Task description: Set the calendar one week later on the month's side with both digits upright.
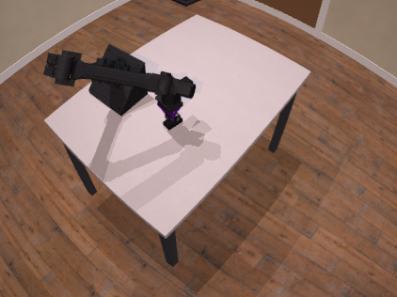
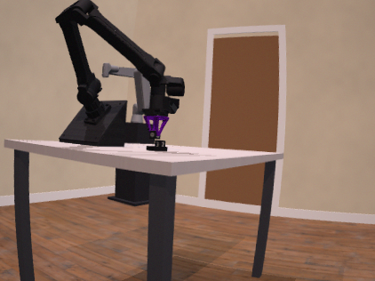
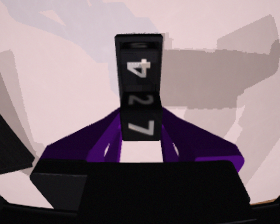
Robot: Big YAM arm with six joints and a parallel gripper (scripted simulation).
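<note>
The black date cube is right at my hand. Also, from my hand: black tray: 20 mm to the left, 60 mm below.
</note>
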